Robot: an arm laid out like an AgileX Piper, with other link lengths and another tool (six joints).
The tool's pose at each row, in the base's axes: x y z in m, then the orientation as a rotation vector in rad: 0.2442, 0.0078, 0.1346, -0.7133, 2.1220, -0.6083; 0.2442, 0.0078, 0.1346, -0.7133, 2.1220, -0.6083; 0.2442, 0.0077, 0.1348, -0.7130, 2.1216, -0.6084; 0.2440, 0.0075, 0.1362, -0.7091, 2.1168, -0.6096; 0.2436, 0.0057, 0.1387, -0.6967, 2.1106, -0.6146; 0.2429, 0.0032, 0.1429, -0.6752, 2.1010, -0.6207; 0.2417, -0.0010, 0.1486, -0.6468, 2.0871, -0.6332; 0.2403, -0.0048, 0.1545, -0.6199, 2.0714, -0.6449; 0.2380, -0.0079, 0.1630, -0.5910, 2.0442, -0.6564; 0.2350, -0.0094, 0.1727, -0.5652, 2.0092, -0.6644; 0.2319, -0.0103, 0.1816, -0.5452, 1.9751, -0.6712; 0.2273, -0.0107, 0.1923, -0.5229, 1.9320, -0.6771
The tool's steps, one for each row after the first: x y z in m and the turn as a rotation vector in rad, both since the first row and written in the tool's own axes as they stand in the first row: 0.0000, 0.0000, 0.0000, 0.0000, 0.0000, 0.0000; 0.0000, -0.0002, -0.0001, 0.0003, -0.0003, 0.0002; -0.0006, -0.0012, -0.0010, 0.0044, -0.0041, 0.0022; -0.0005, -0.0039, -0.0024, 0.0145, -0.0077, 0.0090; -0.0007, -0.0082, -0.0049, 0.0301, -0.0137, 0.0217; -0.0003, -0.0145, -0.0084, 0.0540, -0.0208, 0.0367; -0.0002, -0.0206, -0.0121, 0.0775, -0.0295, 0.0510; -0.0015, -0.0275, -0.0183, 0.1064, -0.0481, 0.0661; -0.0041, -0.0338, -0.0259, 0.1353, -0.0749, 0.0798; -0.0067, -0.0392, -0.0333, 0.1610, -0.1013, 0.0899; -0.0097, -0.0449, -0.0429, 0.1909, -0.1358, 0.1014
